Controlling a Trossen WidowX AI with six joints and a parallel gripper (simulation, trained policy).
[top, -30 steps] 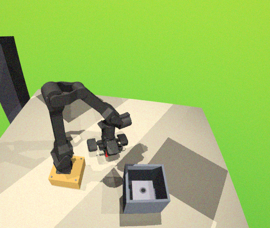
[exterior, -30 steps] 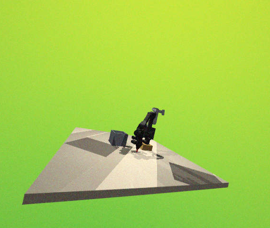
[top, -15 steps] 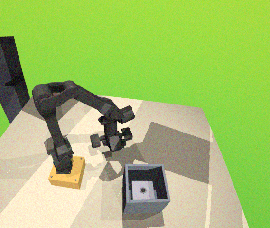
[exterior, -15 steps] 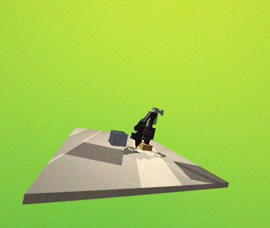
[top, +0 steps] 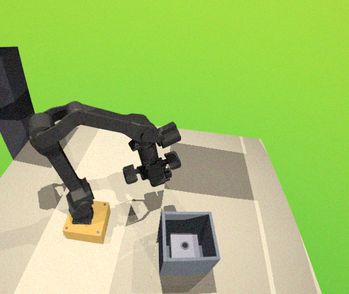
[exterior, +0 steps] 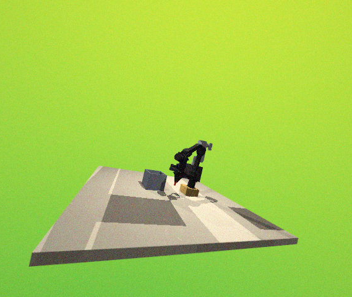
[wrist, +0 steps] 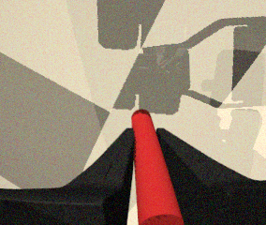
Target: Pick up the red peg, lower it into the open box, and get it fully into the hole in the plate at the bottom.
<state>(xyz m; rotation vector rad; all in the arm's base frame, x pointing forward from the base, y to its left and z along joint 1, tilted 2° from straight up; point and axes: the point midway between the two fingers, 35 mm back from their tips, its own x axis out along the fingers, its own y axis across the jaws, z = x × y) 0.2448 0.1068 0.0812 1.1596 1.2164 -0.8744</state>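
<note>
The light plate lies 220 mm to the right of my gripper tip, 90 mm ahead of it and 70 mm below it. From my gripper tip the other things lie so: red peg (20 mm above).
</note>
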